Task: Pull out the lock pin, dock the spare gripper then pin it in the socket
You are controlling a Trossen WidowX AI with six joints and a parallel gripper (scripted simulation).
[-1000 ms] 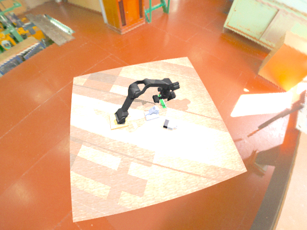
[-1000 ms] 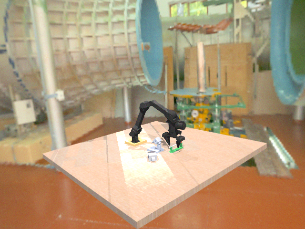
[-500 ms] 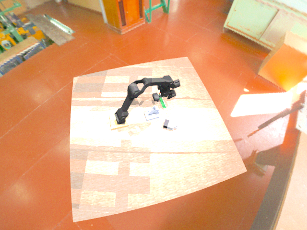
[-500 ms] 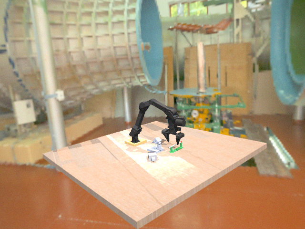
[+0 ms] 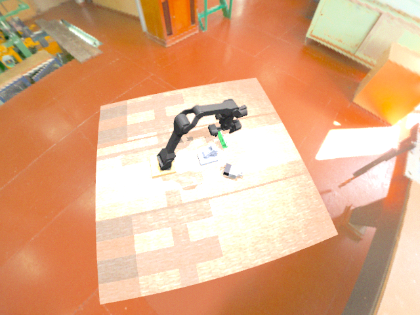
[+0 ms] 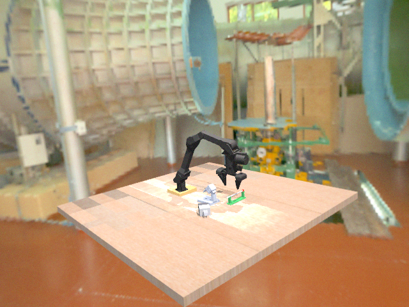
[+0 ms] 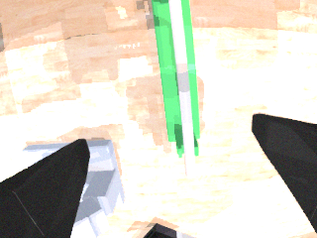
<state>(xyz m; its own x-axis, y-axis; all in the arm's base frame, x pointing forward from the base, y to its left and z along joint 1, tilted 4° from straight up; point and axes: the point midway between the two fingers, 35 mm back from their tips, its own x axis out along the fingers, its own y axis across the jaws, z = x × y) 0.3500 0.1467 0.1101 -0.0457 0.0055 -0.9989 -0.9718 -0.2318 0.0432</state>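
Right now my gripper tip is 220 mm to the left of the spare gripper, 70 mm above it and 40 mm short of it. The rest, counted from my gripper tip: green cradle (60 mm below, 30 mm to the left, 10 mm ahead); grey mount (100 mm to the right, 80 mm behind, 30 mm below).
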